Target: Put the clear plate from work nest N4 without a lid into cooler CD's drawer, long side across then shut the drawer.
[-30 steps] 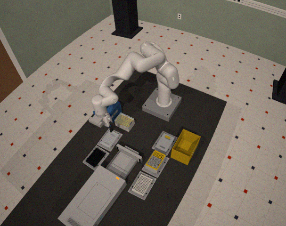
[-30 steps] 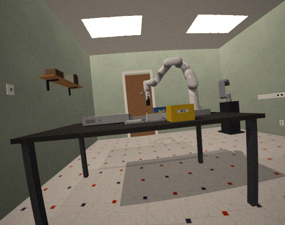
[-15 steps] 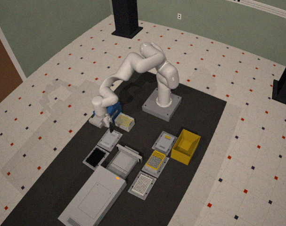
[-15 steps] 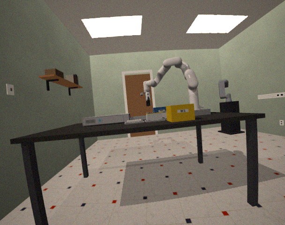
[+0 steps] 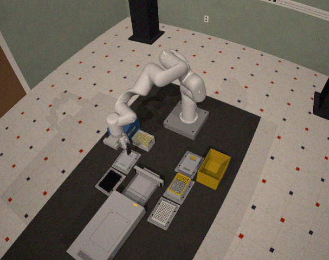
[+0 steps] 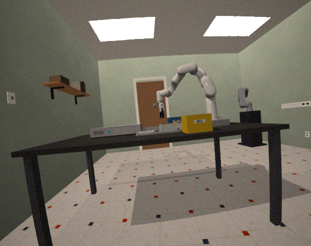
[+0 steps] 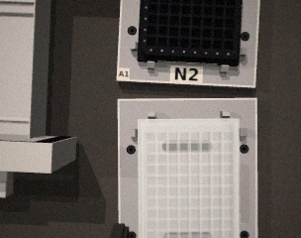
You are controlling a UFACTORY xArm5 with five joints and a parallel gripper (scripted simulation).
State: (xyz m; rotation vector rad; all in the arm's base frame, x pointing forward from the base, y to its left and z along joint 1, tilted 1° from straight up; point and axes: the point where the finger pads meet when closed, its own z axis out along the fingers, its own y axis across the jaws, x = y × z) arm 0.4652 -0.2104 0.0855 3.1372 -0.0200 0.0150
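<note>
Right now my hand is 110 mm above the clear plate. The rest, counted from my hand: drawer (190 mm to the left, 150 mm ahead, 90 mm below); then black plate (170 mm ahead, 110 mm below, 10 mm to the right); then blue bin (180 mm behind, 120 mm to the right, 100 mm below).
</note>
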